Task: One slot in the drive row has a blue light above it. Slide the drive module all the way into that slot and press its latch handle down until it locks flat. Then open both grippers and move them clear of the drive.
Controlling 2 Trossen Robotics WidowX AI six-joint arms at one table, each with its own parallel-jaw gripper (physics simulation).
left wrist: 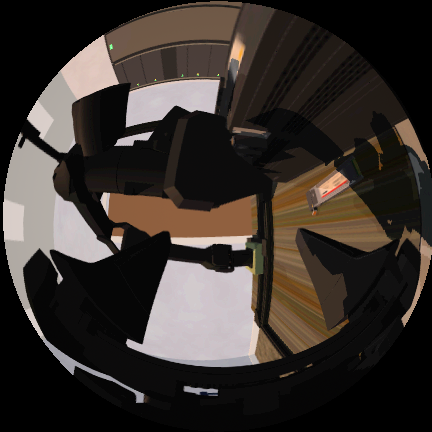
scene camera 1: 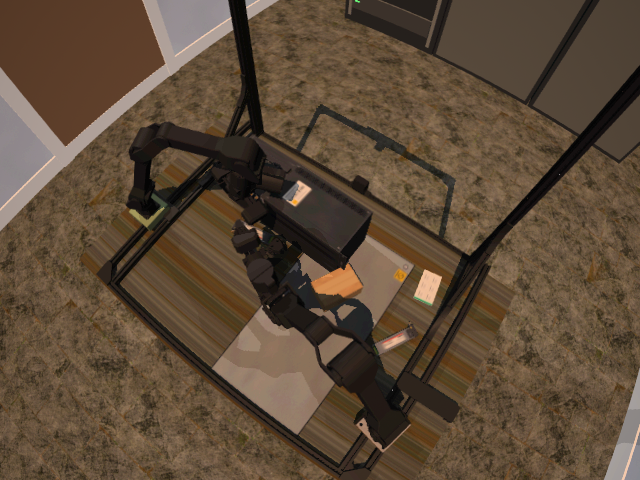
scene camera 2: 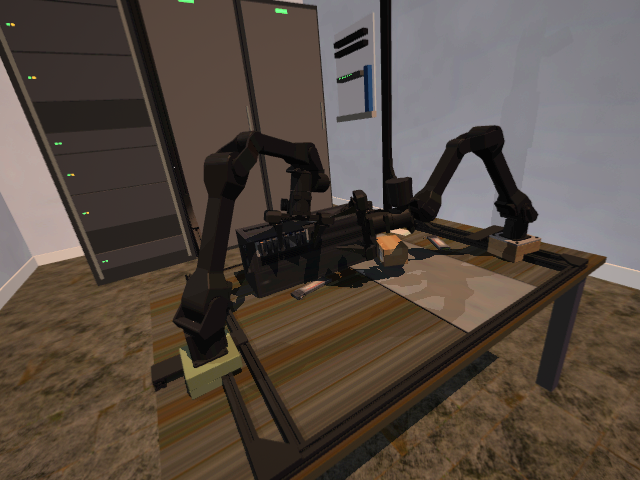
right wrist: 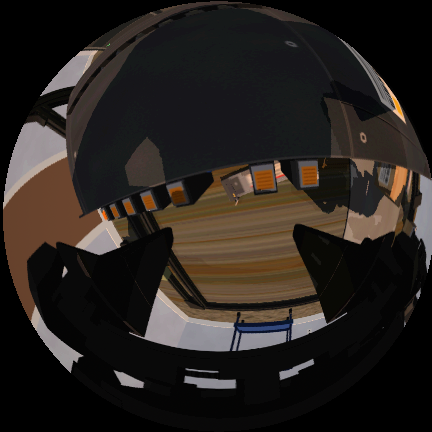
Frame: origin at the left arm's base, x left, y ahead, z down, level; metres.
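Seen in the pictures: left gripper, fingertip midpoint: (left wrist: 235, 236) (scene camera 1: 242, 230) (scene camera 2: 333, 232) (right wrist: 337, 303); right gripper, fingertip midpoint: (left wrist: 249, 185) (scene camera 1: 237, 205) (scene camera 2: 297, 248) (right wrist: 235, 232); left arm's base, origin of the base link: (scene camera 1: 383, 425) (scene camera 2: 514, 236); right arm's base, origin of the base link: (left wrist: 249, 257) (scene camera 1: 147, 207) (scene camera 2: 208, 351).
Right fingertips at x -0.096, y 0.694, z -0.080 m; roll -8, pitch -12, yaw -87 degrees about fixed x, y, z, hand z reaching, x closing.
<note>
Offsets run from my right fingertips to a thing's top centre. Level surfaces: height alone.
The black drive chassis @(dx -0.138, dy -0.072, dz -0.035 m) (scene camera 1: 330, 217) (scene camera 2: 253, 279) (left wrist: 305, 65) (right wrist: 215, 100) stands on the table. Its drive row shows several orange-marked drive fronts, one of them (right wrist: 264, 179) near the middle of the right wrist view. I cannot tell which is the task's module or whether any latch is flat. The blue light does not show. A loose drive @(dx -0.004, dy -0.032, dz +0.131 m) (scene camera 2: 309, 289) (left wrist: 332, 185) (right wrist: 236, 186) lies on the table before the chassis. My left gripper (left wrist: 235, 236) is open and empty, in front of the chassis. My right gripper (right wrist: 235, 232) is open and empty, beside the drive row.
An orange-brown block @(dx -0.072, dy -0.338, dz +0.079 m) (scene camera 1: 337, 283) (scene camera 2: 392, 250) stands on the grey mat @(dz +0.139 m) (scene camera 1: 279, 372) (scene camera 2: 475, 294). Another drive @(dx -0.098, dy -0.553, dz +0.131 m) (scene camera 1: 395, 339) (scene camera 2: 436, 242) and a white card @(dx -0.285, dy -0.517, dz +0.139 m) (scene camera 1: 428, 287) lie at the right in scene camera 1. Dark frame rails edge the table. The two arms are close together near the chassis.
</note>
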